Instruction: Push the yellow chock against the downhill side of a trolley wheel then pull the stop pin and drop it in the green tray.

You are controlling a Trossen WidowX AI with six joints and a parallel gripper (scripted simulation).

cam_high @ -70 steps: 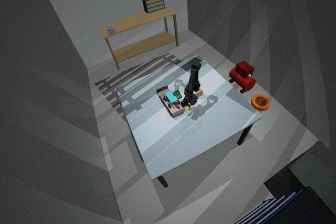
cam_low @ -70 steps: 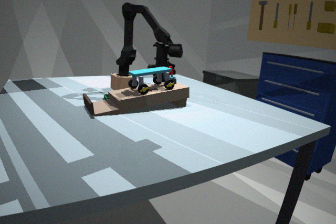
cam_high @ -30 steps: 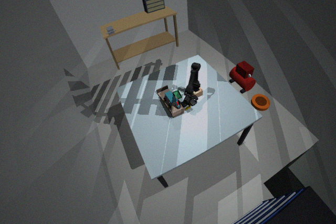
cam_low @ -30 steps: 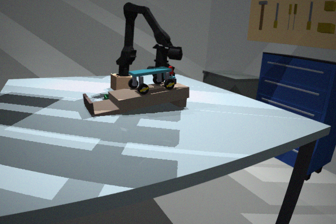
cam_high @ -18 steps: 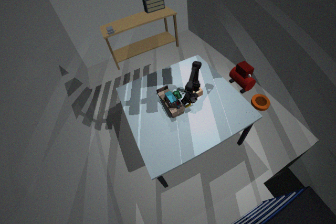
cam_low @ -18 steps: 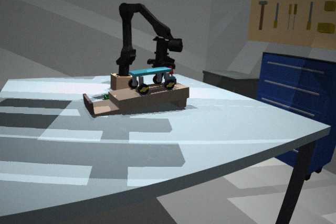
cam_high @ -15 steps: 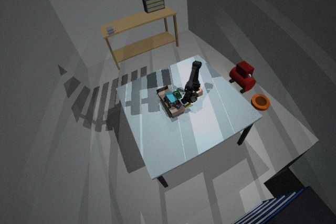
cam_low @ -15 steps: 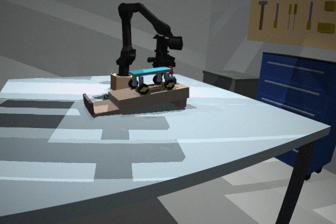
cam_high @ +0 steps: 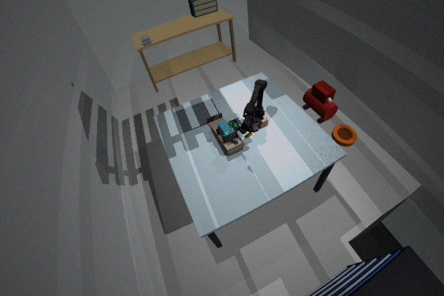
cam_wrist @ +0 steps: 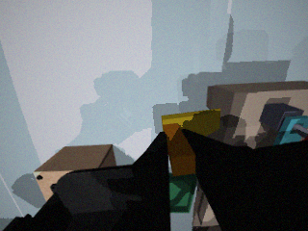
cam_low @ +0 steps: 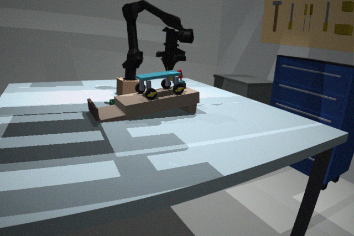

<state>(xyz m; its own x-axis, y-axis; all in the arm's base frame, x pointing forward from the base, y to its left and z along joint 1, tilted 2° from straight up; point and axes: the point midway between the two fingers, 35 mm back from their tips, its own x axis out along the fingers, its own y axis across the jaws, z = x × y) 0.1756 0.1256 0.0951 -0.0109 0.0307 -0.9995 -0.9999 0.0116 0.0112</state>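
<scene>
My gripper tip is 130 mm short of the red-headed stop pin and 20 mm to the left of it. Also, from my gripper tip: blue-topped trolley 150 mm ahead, 140 mm to the right, 20 mm below; then tan ramp 150 mm ahead, 140 mm to the right, 90 mm below; then yellow chock 20 mm ahead, 10 mm below.
</scene>
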